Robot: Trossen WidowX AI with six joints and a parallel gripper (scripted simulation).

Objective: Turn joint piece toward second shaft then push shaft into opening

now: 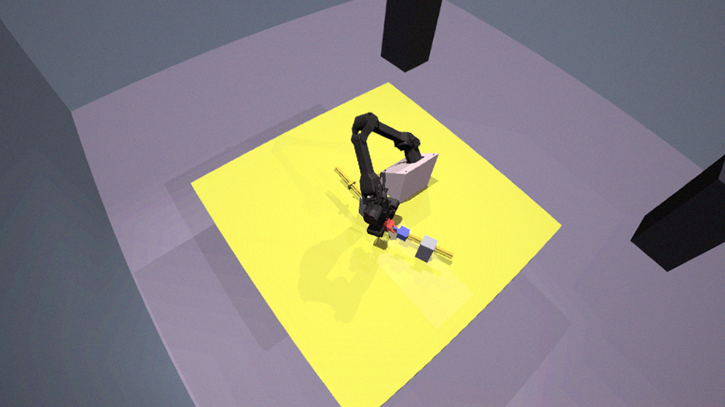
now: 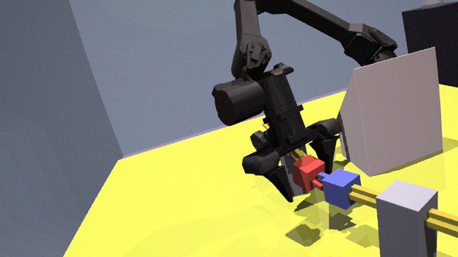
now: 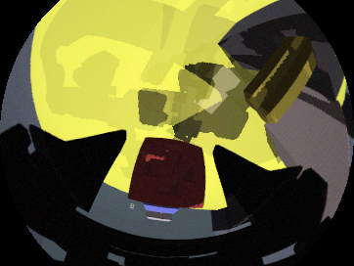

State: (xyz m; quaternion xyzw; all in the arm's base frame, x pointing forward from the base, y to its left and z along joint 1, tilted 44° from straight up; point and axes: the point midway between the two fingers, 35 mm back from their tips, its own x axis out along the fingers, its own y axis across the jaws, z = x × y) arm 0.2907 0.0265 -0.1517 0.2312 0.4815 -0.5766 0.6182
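The red joint piece lies 1 cm to the left of my gripper tip and 3 cm above it.
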